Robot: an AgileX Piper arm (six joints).
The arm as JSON. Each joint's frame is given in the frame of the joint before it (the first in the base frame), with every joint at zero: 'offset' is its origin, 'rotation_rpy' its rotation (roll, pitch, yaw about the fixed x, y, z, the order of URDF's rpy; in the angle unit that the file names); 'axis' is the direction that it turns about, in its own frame. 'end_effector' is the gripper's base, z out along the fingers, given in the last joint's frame.
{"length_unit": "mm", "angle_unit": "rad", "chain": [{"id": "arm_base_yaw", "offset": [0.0, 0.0, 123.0], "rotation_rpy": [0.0, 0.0, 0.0], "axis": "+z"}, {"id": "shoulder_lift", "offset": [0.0, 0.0, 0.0], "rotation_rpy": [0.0, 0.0, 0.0], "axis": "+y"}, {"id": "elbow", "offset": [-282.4, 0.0, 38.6], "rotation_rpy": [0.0, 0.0, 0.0], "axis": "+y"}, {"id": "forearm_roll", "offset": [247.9, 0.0, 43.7], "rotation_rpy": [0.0, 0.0, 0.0], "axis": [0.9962, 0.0, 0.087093]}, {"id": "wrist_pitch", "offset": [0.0, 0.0, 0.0], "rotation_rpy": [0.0, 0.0, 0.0], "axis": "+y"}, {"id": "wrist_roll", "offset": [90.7, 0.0, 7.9], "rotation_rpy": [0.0, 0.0, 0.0], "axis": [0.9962, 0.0, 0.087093]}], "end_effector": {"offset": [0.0, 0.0, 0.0], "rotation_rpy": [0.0, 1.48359, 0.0]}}
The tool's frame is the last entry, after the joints.
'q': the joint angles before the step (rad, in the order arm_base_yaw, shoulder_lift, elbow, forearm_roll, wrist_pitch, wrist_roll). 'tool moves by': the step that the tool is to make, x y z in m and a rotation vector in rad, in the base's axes. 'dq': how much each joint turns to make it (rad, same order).
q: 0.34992, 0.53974, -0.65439, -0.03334, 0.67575, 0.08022
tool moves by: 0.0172, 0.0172, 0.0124, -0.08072, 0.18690, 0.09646
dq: 0.06818, 0.15864, -0.13801, 0.03389, 0.18238, -0.04590
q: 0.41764, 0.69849, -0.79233, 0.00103, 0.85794, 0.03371
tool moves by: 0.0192, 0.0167, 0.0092, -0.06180, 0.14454, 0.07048
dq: 0.03133, 0.14606, -0.12131, 0.03775, 0.13312, -0.04410
